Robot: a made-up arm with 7 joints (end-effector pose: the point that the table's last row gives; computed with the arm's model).
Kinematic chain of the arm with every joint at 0, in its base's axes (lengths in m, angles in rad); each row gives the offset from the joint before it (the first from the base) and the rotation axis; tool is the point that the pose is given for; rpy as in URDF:
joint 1: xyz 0 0 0.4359 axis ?
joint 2: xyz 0 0 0 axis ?
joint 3: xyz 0 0 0.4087 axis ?
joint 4: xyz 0.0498 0 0 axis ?
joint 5: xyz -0.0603 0 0.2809 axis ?
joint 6: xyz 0 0 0 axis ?
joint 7: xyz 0.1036 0 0 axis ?
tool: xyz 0 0 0 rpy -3.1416 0 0
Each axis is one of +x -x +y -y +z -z.
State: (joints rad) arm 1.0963 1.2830 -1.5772 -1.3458 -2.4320 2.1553 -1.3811
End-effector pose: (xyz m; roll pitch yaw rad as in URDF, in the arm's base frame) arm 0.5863 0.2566 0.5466 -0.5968 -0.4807 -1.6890
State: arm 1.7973 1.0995 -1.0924 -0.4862 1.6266 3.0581 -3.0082
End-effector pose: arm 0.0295 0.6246 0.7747 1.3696 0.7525 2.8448
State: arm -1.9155 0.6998 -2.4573 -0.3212 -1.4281 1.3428 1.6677
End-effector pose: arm -0.1969 -0.3841 1.1069 -1.3353 0.2669 -1.0967
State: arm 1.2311 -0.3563 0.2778 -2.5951 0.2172 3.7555 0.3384
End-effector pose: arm -0.0041 0.1719 0.8094 -1.7319 -1.1541 -0.0626
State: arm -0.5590 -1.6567 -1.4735 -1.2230 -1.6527 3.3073 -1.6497
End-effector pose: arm -0.6144 0.0671 0.5170 1.3432 0.0447 -0.9303
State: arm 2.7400 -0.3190 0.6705 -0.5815 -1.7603 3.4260 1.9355
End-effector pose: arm 0.0661 -0.2148 1.0641 0.4243 -0.4497 0.3295
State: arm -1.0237 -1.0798 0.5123 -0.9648 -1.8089 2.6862 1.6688
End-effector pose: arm -0.0434 0.5020 0.9198 -0.0146 0.1536 2.2836
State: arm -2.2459 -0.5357 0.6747 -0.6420 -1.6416 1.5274 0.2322
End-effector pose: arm 0.2517 0.0886 1.1770 -0.1651 -1.2710 0.0183
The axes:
joint 1: +z
joint 2: +y
joint 3: +z
joint 4: -y
joint 5: +z
joint 6: -y
joint 7: -z

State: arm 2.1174 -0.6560 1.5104 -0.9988 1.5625 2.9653 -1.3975
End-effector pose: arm -0.0748 -0.3802 1.0008 1.0221 -0.8479 -0.1264
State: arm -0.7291 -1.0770 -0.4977 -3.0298 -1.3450 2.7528 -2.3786
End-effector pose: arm 0.0038 0.0000 0.6514 -2.7618 0.8949 2.4631
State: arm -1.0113 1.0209 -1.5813 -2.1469 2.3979 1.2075 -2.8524
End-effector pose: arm -0.2205 -0.4287 0.5627 1.7416 -0.6414 0.3724
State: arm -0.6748 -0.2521 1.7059 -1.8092 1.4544 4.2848 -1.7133
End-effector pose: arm 0.0797 0.2565 0.8527 1.1728 -0.9869 1.8261
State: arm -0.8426 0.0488 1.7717 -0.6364 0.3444 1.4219 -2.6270
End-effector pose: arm 0.1642 0.1688 1.1819 2.4246 0.5327 -2.7544
